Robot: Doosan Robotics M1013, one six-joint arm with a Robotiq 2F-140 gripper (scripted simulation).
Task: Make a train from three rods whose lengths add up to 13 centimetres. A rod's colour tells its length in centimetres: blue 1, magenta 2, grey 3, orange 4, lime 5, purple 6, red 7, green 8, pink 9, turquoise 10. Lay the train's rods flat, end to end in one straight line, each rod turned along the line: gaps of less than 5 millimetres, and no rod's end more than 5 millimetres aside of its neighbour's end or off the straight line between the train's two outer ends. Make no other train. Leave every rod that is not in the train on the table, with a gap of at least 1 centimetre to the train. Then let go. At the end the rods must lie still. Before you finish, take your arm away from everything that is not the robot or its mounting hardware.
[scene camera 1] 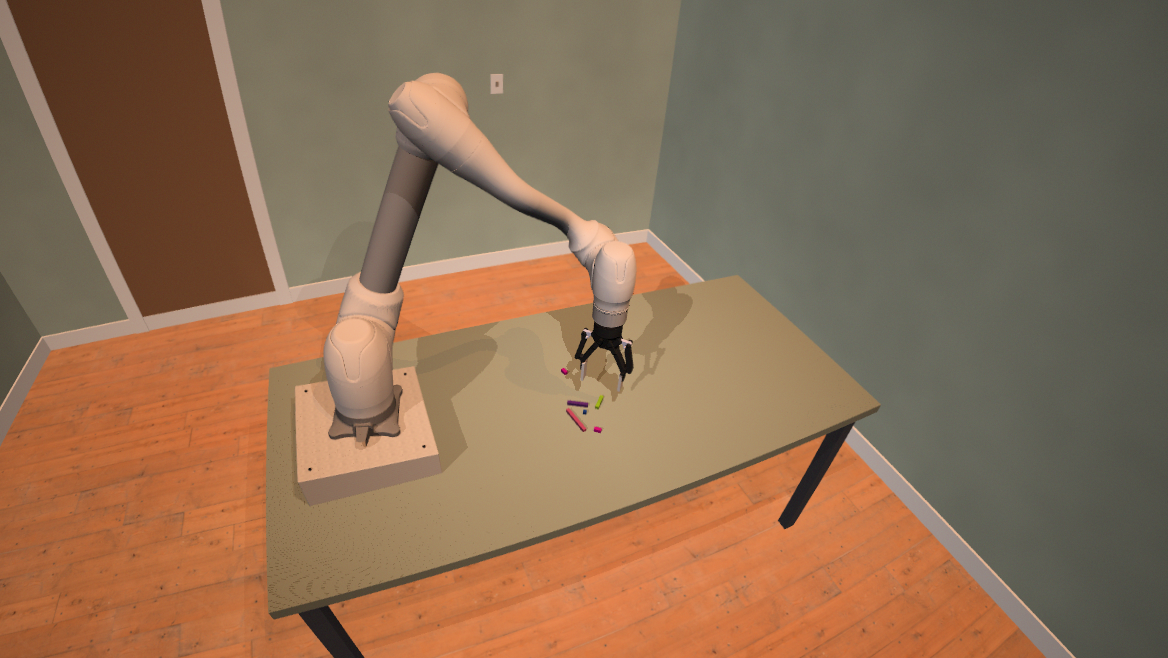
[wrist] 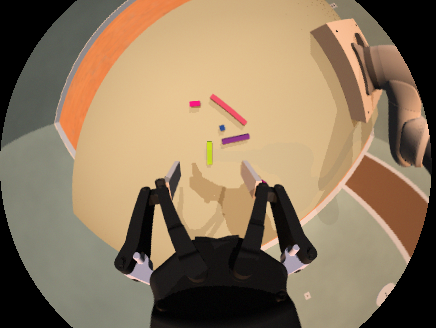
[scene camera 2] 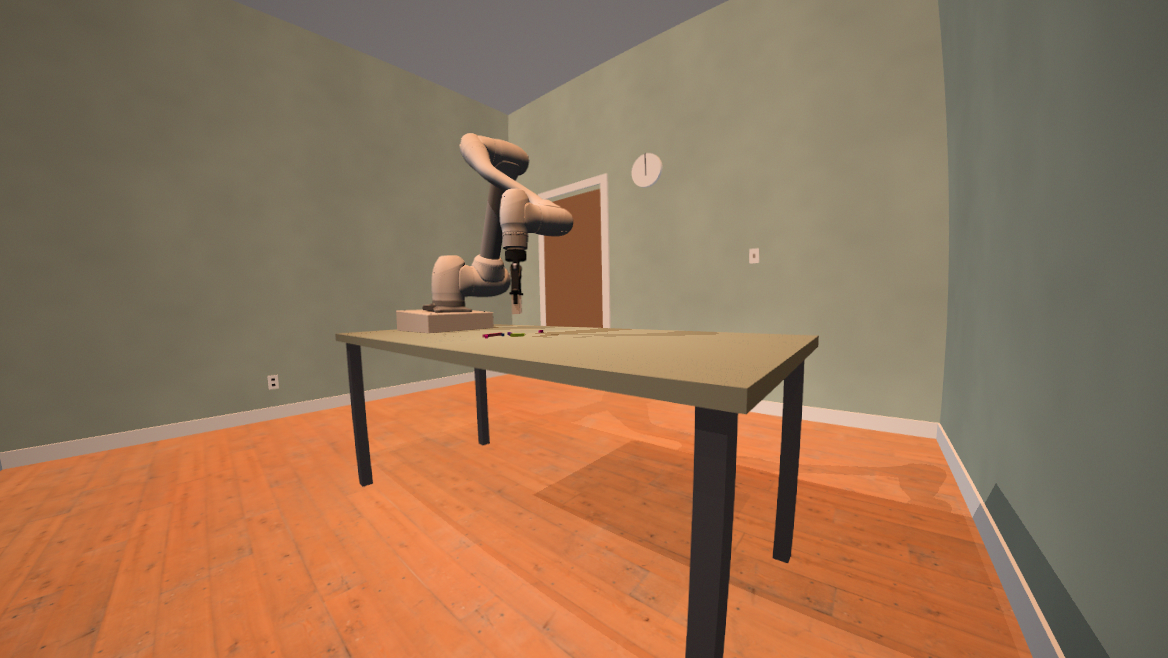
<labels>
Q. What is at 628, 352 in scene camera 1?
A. My gripper.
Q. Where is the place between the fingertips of my gripper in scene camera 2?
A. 517, 313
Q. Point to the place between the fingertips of my gripper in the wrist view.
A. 211, 168
</labels>
